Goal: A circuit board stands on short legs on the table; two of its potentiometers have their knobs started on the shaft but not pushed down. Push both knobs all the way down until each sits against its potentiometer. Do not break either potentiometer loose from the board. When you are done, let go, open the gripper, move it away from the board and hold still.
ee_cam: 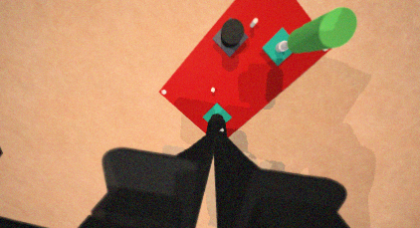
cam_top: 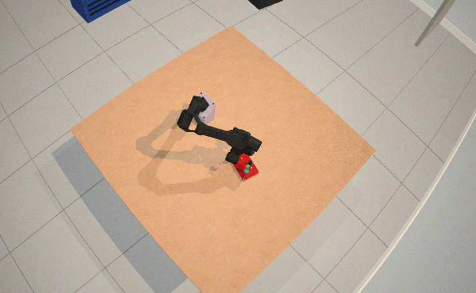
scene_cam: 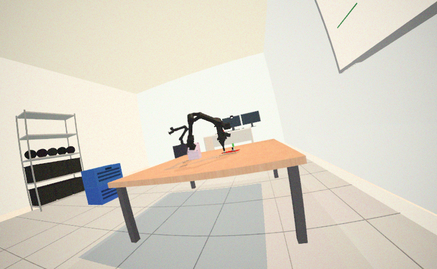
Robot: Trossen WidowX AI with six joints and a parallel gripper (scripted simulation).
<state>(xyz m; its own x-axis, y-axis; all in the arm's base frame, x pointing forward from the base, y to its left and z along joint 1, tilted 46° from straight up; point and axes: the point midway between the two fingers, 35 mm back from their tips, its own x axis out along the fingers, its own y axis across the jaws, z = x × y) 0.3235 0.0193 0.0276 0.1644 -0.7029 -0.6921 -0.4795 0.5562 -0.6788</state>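
My gripper tip is now 90 mm short of the green knob. Round my gripper tip: potentiometer with knob (90 mm ahead, 10 mm below).
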